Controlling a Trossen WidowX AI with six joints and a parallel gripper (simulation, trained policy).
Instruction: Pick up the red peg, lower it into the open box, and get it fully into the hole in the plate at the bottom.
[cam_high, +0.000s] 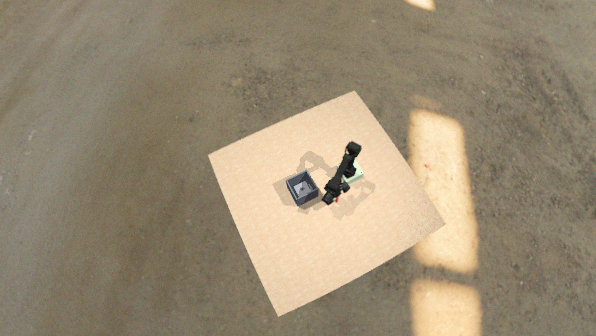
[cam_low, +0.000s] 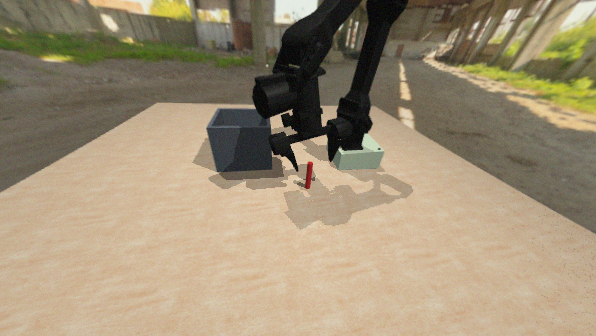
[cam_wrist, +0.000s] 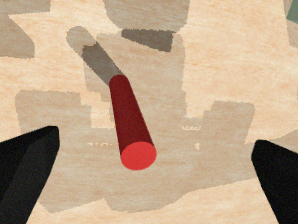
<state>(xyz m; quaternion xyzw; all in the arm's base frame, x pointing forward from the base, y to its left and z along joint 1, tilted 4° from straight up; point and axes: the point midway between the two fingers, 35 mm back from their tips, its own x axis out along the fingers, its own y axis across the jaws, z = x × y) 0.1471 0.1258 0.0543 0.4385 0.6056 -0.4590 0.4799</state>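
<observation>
My gripper tip is now 3 cm above the red peg and 1 cm short of it. The rest, counted from my gripper tip: plate 19 cm ahead, 16 cm to the right, 2 cm below.
</observation>
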